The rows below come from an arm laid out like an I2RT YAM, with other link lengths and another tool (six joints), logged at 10 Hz.
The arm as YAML. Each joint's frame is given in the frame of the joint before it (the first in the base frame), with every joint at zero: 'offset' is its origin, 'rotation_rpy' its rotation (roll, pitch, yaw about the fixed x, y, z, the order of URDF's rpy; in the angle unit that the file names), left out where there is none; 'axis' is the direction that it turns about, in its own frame. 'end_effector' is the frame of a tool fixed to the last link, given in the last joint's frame.
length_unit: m
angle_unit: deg
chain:
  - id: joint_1
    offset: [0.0, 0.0, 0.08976]
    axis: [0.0, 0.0, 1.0]
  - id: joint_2
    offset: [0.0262, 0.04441, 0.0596]
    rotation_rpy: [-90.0, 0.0, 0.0]
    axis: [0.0, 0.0, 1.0]
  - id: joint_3
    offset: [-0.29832, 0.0, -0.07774]
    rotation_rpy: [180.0, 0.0, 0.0]
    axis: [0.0, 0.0, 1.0]
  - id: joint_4
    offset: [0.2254, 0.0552, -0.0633]
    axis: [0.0, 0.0, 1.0]
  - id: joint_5
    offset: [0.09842, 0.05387, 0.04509]
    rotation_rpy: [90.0, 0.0, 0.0]
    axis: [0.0, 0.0, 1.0]
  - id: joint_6
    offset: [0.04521, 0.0, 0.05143]
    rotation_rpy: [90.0, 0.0, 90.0]
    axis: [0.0, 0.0, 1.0]
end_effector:
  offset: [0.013, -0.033, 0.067]
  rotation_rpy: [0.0, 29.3, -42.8]
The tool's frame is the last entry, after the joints.
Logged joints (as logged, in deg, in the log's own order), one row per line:
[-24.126, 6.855, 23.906, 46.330, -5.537, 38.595]
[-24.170, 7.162, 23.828, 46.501, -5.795, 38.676]
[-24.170, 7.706, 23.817, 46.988, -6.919, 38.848]
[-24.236, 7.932, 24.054, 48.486, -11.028, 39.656]
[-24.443, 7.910, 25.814, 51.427, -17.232, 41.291]
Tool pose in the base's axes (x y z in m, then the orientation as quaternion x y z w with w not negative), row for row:
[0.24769, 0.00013, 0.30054, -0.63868, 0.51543, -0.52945, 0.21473]
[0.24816, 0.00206, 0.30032, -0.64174, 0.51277, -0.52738, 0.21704]
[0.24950, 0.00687, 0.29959, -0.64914, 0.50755, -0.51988, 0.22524]
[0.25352, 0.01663, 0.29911, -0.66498, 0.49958, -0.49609, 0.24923]
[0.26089, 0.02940, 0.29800, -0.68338, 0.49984, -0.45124, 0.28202]
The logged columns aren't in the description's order. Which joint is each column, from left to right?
Columns, left to right: joint_4, joint_1, joint_6, joint_2, joint_5, joint_3.
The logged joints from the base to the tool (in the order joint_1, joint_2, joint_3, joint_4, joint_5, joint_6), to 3 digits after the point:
[6.855, 46.330, 38.595, -24.126, -5.537, 23.906]
[7.162, 46.501, 38.676, -24.170, -5.795, 23.828]
[7.706, 46.988, 38.848, -24.170, -6.919, 23.817]
[7.932, 48.486, 39.656, -24.236, -11.028, 24.054]
[7.910, 51.427, 41.291, -24.443, -17.232, 25.814]

